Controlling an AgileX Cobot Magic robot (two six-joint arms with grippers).
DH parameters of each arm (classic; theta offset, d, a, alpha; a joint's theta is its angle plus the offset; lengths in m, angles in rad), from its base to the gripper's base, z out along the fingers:
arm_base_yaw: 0 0.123 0 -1.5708
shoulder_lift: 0.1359 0 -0.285 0
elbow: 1.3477 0 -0.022 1.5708
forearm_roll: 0 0.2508 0 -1.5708
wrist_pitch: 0 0 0.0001 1.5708
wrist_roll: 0 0.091 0 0
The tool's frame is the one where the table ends.
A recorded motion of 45 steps. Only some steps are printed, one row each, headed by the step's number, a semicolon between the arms.
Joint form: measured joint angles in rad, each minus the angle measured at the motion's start. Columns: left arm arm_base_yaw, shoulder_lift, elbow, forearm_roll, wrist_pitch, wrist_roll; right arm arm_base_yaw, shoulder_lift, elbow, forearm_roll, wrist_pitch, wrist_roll.
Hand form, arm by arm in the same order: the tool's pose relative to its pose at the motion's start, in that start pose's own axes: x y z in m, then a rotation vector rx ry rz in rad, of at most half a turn. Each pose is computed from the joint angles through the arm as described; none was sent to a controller.
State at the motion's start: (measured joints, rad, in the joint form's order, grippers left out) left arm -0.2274 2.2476 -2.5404 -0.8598 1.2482 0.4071; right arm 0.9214 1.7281 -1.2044 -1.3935 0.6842 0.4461
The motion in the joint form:
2: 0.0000 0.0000 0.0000 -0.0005 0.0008 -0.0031; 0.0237 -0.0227 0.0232 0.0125 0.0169 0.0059
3: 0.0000 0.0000 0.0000 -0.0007 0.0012 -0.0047; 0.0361 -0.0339 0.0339 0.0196 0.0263 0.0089
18: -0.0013 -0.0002 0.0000 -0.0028 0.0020 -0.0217; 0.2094 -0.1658 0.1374 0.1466 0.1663 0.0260
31: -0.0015 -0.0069 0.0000 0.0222 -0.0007 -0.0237; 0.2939 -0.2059 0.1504 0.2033 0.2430 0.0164
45: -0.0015 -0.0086 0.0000 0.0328 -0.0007 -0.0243; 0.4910 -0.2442 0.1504 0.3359 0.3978 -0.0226
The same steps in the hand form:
2: 0.0000 -0.0001 0.0000 0.0008 0.0005 -0.0033; -0.0004 0.0034 -0.0095 -0.0063 -0.0016 0.0050
3: 0.0001 -0.0001 0.0000 0.0011 0.0008 -0.0049; -0.0006 0.0050 -0.0143 -0.0093 -0.0020 0.0083
18: 0.0001 -0.0008 0.0003 0.0042 0.0013 -0.0218; -0.0020 0.0243 -0.0755 -0.0618 0.0018 0.0555
31: -0.0007 -0.0013 -0.0020 -0.0188 0.0033 -0.0110; -0.0048 0.0307 -0.1009 -0.0821 0.0050 0.0599
45: -0.0007 -0.0010 -0.0027 -0.0281 0.0059 -0.0071; -0.0138 0.0539 -0.1517 -0.1638 0.0084 0.0161

